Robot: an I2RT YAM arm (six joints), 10 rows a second.
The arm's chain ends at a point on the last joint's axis. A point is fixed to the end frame.
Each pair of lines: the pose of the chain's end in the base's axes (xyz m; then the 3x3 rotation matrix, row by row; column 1 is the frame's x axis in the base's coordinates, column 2 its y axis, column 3 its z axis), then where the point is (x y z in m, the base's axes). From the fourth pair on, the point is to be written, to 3 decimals.
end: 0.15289 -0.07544 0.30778; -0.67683 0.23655 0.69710; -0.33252 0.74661 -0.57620; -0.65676 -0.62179 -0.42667
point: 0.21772 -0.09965 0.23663
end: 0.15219 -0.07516 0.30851; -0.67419 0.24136 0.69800; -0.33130 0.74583 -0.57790; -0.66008 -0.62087 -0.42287
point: 0.21733 -0.09954 0.23770
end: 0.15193 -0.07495 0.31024; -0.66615 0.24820 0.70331; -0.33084 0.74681 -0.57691; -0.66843 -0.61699 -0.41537
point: 0.21792 -0.09920 0.24017
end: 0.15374 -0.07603 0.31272; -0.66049 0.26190 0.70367; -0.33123 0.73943 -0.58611; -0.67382 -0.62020 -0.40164
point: 0.220 -0.101 0.244
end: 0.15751 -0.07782 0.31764; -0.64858 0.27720 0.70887; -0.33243 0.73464 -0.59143; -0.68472 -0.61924 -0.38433
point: 0.225 -0.104 0.250
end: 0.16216 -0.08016 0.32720; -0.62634 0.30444 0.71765; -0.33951 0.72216 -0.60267; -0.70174 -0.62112 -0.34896
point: 0.232 -0.108 0.263
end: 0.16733 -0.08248 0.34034; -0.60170 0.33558 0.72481; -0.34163 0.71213 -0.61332; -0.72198 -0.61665 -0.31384
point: 0.240 -0.112 0.279
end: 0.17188 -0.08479 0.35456; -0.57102 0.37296 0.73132; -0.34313 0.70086 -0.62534; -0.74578 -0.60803 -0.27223
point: 0.247 -0.115 0.297
